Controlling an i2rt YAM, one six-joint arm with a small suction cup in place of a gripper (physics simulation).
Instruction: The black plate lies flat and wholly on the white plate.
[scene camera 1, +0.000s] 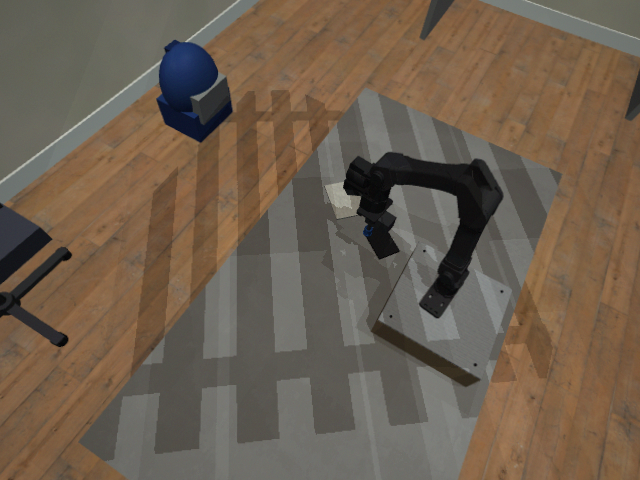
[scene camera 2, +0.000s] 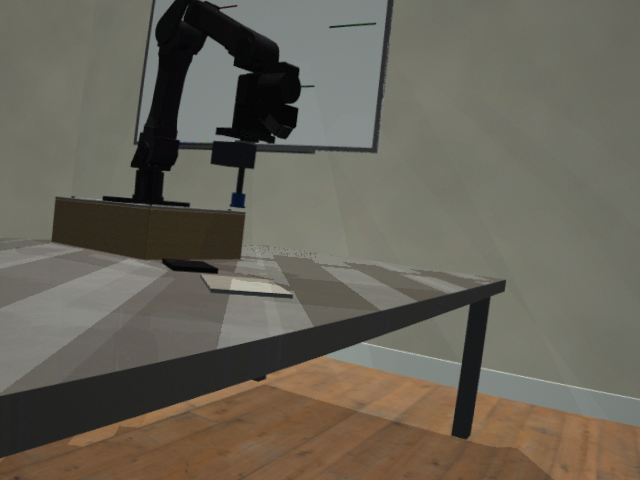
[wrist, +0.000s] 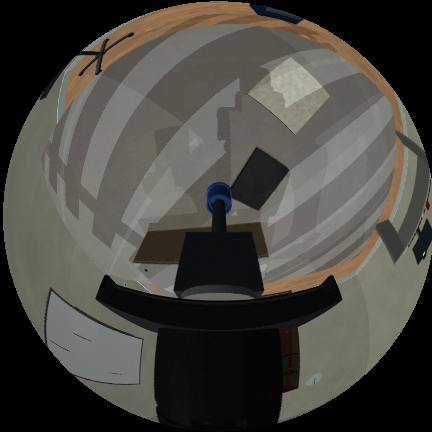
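Seen in the pictures: hand, its tool point: (scene camera 1: 367, 232) (scene camera 2: 237, 207) (wrist: 218, 193); arm's base, origin of its link: (scene camera 1: 444, 288) (scene camera 2: 147, 204).
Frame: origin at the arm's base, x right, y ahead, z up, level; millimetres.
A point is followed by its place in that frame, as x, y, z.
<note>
The black plate (scene camera 1: 384, 246) {63, 237, -101} (scene camera 2: 189, 266) {110, 299, -101} (wrist: 260, 178) {79, 264, -101} lies flat on the table, between the white plate and the arm's base box. The white plate (scene camera 1: 342, 202) {118, 462, -104} (scene camera 2: 245, 285) {150, 480, -104} (wrist: 290, 95) {128, 448, -104} lies flat on the table, apart from the black plate; in scene camera 1 the arm hides part of it. My gripper, a blue suction cup (scene camera 1: 368, 231) (scene camera 2: 237, 200) (wrist: 219, 196), hangs above the table and points down. It holds nothing and is clear of both plates. In the wrist view the cup appears just left of the black plate.
The arm stands on a wooden box (scene camera 1: 439, 330) {-126, -53, 3} (scene camera 2: 103, 224) {116, 13, -53} with a metal top. The grey table (scene camera 1: 289, 413) {-553, 147, -110} (scene camera 2: 258, 351) {370, 717, -121} has its edge beyond the white plate. A blue rounded object (scene camera 1: 188, 77) stands on the floor. A whiteboard (scene camera 2: 341, 103) hangs on the wall.
</note>
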